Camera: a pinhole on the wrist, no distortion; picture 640 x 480 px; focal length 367.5 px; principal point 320.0 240.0 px. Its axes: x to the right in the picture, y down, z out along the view. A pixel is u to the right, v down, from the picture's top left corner.
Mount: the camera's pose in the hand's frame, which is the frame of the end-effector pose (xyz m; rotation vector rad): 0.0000 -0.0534 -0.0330 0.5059 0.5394 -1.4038
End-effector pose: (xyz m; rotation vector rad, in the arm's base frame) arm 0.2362 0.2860 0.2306 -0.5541 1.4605 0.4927
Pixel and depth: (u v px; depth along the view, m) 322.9 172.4 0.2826
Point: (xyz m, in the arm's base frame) 0.5261 0.2172 0.2846
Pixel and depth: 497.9 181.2 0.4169
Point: 0.6598 0.0167 0.2863
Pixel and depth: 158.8 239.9 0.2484
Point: 0.4923 0.3317 0.2401
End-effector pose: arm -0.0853 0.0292 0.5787 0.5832 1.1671 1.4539
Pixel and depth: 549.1 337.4 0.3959
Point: 0.1972 0.1514 0.1624
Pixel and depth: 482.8 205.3 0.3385
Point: 0.2032 0.0293 0.2907
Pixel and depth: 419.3 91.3 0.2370
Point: 0.1450 -0.0366 0.4092
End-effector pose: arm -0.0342 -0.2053 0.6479 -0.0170 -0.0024 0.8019
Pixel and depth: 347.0 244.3 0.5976
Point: 0.3224 -0.4885 1.0604
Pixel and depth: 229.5 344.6 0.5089
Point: 0.2598 -0.2641 1.0954
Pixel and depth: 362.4 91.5 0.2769
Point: 0.0878 -0.4528 0.8138
